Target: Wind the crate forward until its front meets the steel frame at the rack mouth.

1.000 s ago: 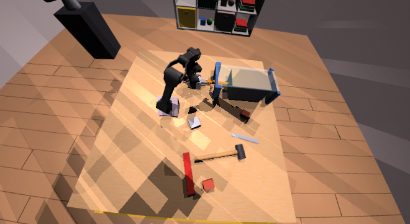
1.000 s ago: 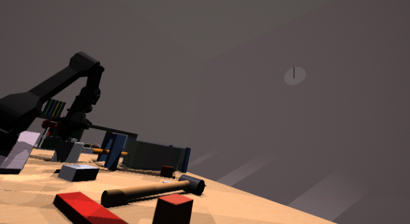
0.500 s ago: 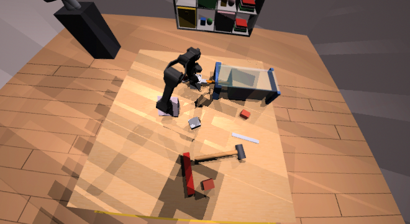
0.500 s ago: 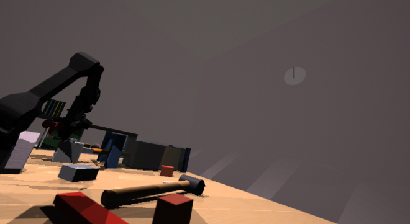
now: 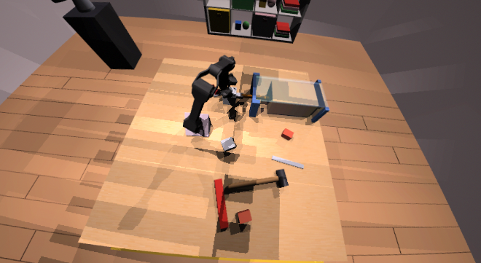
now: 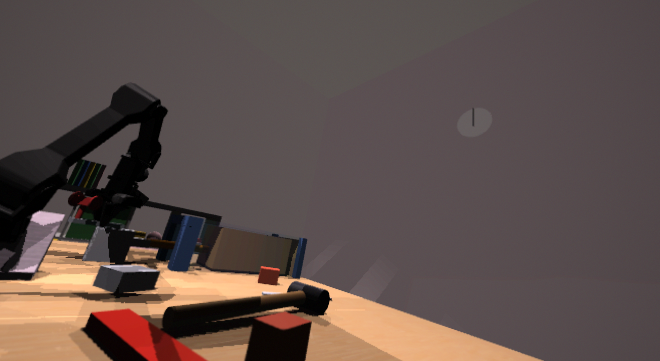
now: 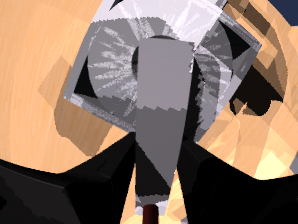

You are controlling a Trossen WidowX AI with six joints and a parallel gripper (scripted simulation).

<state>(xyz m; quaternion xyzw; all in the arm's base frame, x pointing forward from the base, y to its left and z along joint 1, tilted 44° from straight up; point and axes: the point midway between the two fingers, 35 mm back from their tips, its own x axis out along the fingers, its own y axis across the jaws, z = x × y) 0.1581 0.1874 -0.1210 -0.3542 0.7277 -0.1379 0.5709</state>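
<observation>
The winch handle is 2 cm behind my gripper tip, 1 cm to the right of it and 2 cm above it. Also, from my gripper tip: red grip (5 cm behind, 2 cm to the right, 5 cm above); then blue steel frame (20 cm ahead, 1 cm to the left, 2 cm above); then winch (3 cm ahead, 1 cm to the left, 6 cm below).
</observation>
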